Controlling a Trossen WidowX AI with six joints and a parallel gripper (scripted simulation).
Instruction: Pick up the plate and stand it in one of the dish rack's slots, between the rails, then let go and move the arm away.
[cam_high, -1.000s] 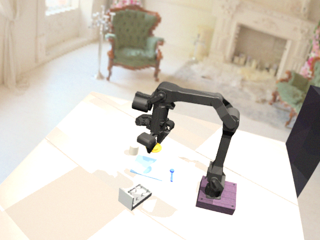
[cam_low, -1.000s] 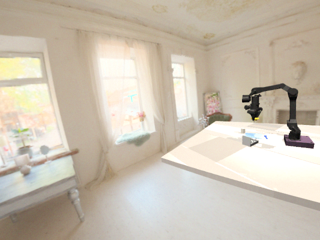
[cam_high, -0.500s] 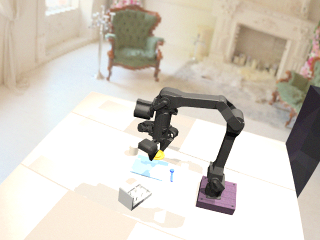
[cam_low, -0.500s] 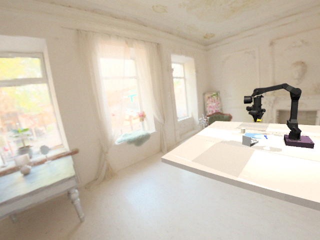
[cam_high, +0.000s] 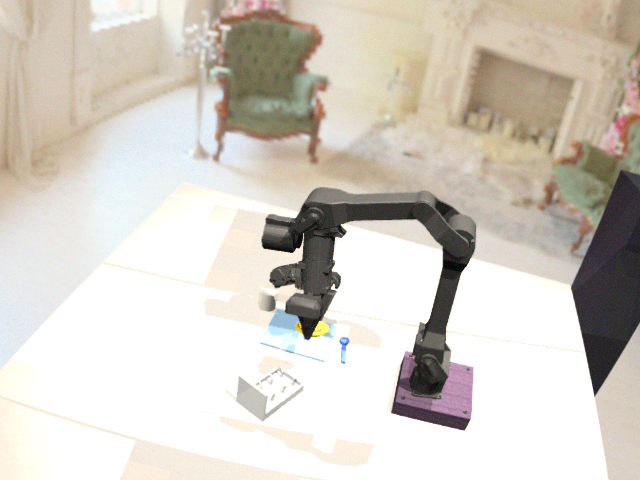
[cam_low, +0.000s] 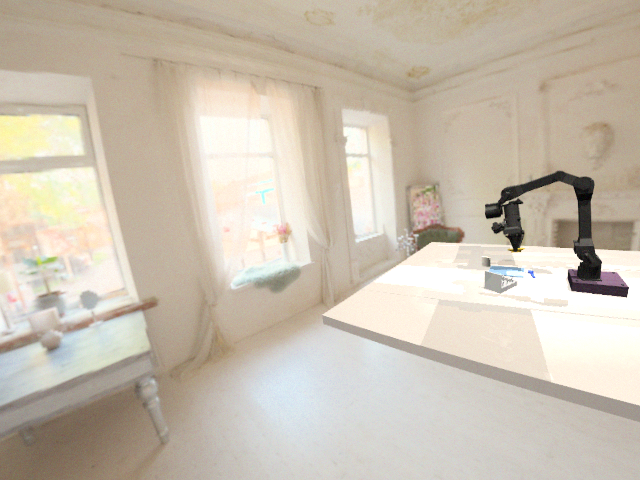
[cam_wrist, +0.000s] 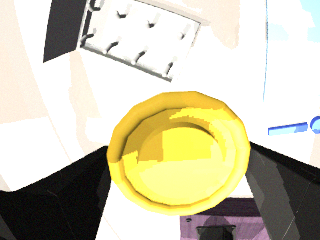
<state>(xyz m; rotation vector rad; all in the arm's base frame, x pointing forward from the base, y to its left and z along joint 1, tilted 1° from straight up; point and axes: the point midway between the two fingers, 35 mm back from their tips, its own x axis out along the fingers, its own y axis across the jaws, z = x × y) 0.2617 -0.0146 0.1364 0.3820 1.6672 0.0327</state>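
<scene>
The grey dish rack is 12 cm below my gripper tip, 6 cm to the left of it and 6 cm ahead of it. Round my gripper tip: blue spoon (14 cm below, 12 cm to the right, 9 cm behind); then yellow plate (1 cm above); then light blue mat (15 cm to the right, 14 cm below, 2 cm ahead).
</scene>
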